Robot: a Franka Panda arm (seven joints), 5 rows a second.
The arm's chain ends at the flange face. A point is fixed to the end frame.
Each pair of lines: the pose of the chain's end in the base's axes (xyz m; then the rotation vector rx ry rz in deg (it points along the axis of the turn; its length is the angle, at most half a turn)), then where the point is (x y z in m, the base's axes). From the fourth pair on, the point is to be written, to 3 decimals.
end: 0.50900 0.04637 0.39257 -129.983 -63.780 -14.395
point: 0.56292 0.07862 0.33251
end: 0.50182 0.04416 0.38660 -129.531 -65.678 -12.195
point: 0.55378 0.07716 0.32523
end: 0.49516 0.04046 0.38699 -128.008 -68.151 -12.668
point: 0.54687 0.07574 0.32669
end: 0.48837 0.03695 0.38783 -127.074 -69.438 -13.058
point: 0.540 0.074 0.328
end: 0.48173 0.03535 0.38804 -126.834 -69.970 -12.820
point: 0.533 0.072 0.328
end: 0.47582 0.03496 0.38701 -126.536 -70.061 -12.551
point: 0.527 0.072 0.327
